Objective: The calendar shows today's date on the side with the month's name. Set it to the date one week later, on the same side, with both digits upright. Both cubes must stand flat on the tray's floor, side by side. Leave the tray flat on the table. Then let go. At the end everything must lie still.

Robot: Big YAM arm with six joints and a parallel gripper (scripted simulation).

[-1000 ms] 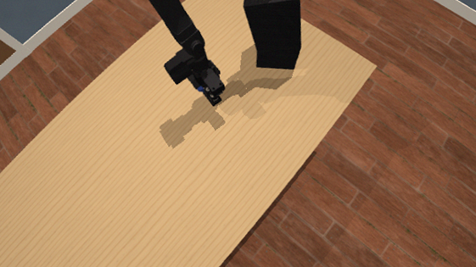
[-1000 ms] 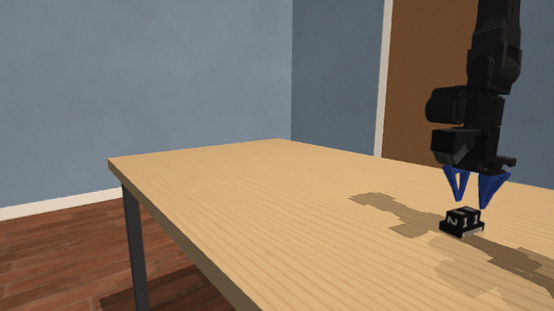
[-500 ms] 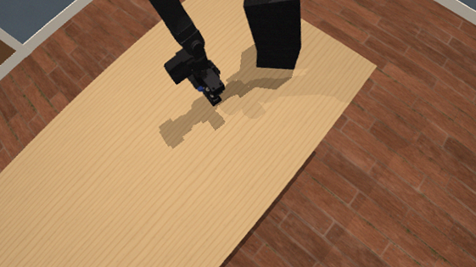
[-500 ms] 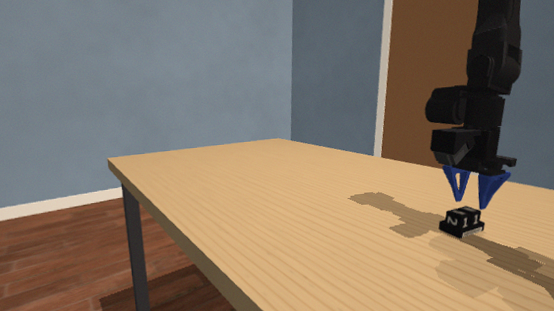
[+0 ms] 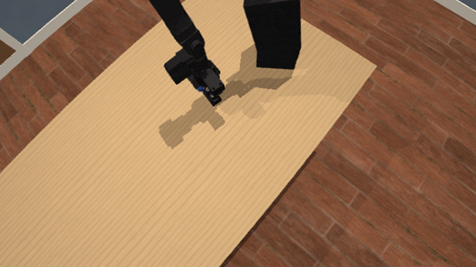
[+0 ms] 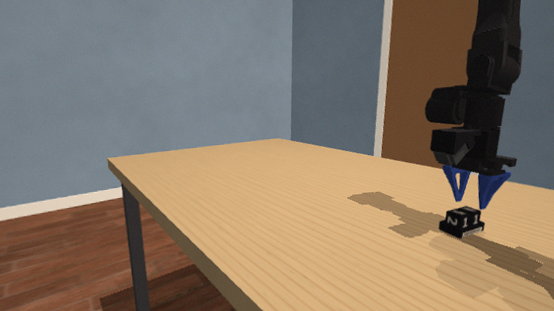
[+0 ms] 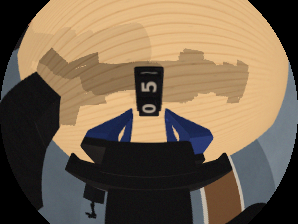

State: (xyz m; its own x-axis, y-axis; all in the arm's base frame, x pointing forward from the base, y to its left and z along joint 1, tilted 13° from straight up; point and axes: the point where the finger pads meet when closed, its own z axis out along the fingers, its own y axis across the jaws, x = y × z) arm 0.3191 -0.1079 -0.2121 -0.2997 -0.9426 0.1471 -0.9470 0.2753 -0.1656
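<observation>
The black date cube is 30 mm below my hand. The rest, counted from my hand: black tray (20 mm to the left, 50 mm below); black cube (10 mm ahead, 30 mm to the left, 30 mm below).
</observation>
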